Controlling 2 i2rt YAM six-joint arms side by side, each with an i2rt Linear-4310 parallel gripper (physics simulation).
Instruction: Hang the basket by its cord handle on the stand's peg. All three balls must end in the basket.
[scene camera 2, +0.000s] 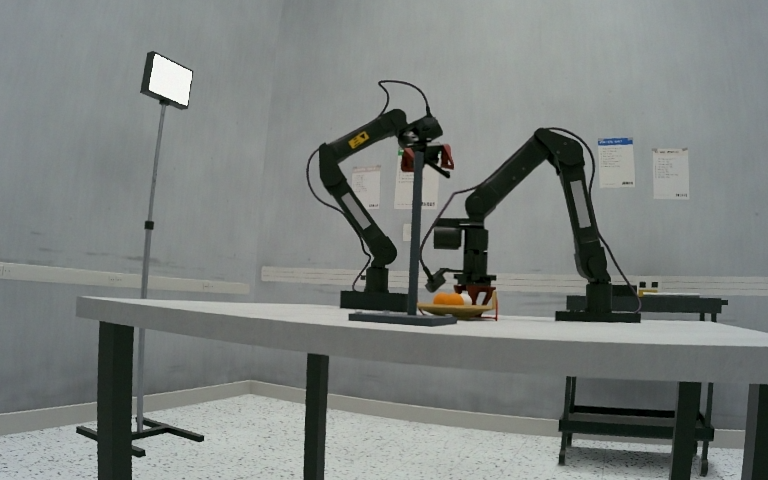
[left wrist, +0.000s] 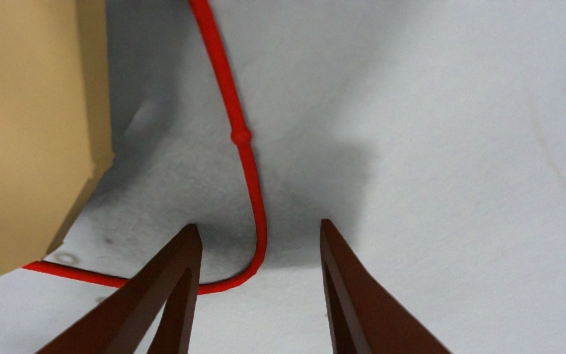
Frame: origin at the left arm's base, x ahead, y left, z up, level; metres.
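Seen in the pictures: left gripper, fingertip midpoint: (scene camera 2: 472, 317) (left wrist: 259, 231); left arm's base at its link origin: (scene camera 2: 598, 316); right arm's base at its link origin: (scene camera 2: 376, 295).
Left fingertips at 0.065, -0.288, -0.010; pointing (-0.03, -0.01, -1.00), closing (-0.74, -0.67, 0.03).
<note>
Pixels of each thing's top centre, then the offset from my left fingertips to it, as dx, dy, dz. "spot": a spot on its surface instead.
- shallow tan basket at its top centre: (scene camera 2: 453, 290) +0.141, -0.007, +0.059
- white ball at its top centre: (scene camera 2: 462, 293) +0.121, +0.008, +0.052
- stand's flat base at a spot on its surface: (scene camera 2: 402, 318) spot: +0.466, +0.013, +0.008
The shallow tan basket (scene camera 2: 453, 309) (left wrist: 45, 125) rests on the table beside the stand (scene camera 2: 415, 237). Orange balls (scene camera 2: 447, 298) and a white ball (scene camera 2: 466, 298) show inside it in scene camera 2. The red cord handle (scene camera 2: 497, 310) (left wrist: 223, 75) lies out past the basket's rim and bends between the fingers of my left gripper (scene camera 2: 479, 301) (left wrist: 259, 232). That gripper points down low at the basket's right side; its fingers stand partly open, with gaps on both sides of the cord. My right gripper (scene camera 2: 428, 163) is open and high, by the top of the stand. I cannot make out the peg clearly.
The stand's flat base (scene camera 2: 402, 318) sits on the white table (scene camera 2: 254, 328), left of the basket. My right arm rises behind the stand. A lamp on a tall pole (scene camera 2: 152, 169) stands at the left, and a dark cart (scene camera 2: 634, 427) stands behind the table.
</note>
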